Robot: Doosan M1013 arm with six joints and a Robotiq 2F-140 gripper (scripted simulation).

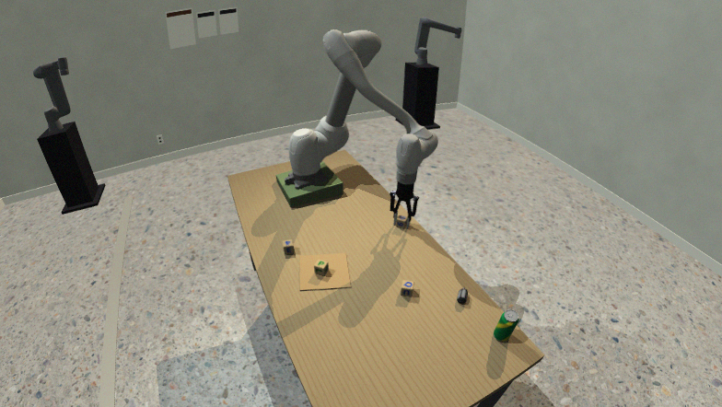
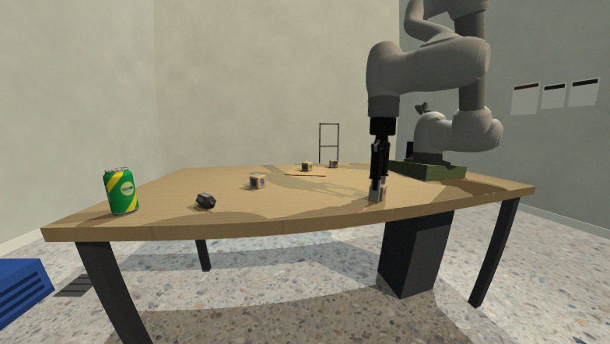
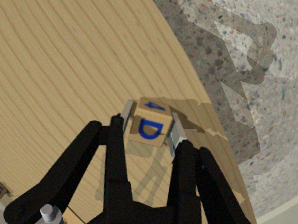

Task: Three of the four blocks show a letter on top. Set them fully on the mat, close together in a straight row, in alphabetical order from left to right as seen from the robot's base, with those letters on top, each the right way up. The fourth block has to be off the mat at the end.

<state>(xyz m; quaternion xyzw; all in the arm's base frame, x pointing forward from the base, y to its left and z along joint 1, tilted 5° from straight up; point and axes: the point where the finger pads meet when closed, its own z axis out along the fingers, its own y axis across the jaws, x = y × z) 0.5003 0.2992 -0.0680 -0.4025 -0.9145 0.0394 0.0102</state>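
Now: the D block 1 cm below my hand. From my hand the other things lie so: blue-lettered block 38 cm ahead, 19 cm to the right, 1 cm below; then tan mat 44 cm to the right, 15 cm ahead, 3 cm below; then black object 51 cm ahead, 1 cm below.
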